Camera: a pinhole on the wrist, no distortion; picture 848 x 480 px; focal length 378.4 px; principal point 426.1 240.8 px. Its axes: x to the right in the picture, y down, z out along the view. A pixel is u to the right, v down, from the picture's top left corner.
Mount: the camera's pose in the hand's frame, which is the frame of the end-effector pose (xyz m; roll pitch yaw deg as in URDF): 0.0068 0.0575 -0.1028 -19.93 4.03 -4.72
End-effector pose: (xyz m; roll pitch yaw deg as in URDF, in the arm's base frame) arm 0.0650 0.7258 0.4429 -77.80 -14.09 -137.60
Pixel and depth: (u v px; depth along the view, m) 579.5 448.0 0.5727
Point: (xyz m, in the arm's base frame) 0.0439 0.1444 0.0847
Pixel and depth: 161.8 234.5 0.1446
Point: 0.1471 0.7148 0.3257
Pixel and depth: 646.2 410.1 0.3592
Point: -0.0145 0.3461 0.2441
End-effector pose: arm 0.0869 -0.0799 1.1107 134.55 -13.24 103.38
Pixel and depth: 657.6 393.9 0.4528
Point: 0.4270 0.3153 1.2718
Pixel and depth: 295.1 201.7 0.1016
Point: 0.1511 -0.0982 1.1659
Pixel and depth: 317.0 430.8 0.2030
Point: 0.2930 -0.0862 1.2223
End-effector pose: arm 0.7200 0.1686 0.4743 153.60 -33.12 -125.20
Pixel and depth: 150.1 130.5 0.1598
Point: 0.6753 0.2793 0.3968
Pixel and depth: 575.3 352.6 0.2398
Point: 0.4834 0.2089 0.5484
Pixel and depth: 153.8 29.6 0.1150
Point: 0.7066 0.2409 0.4284
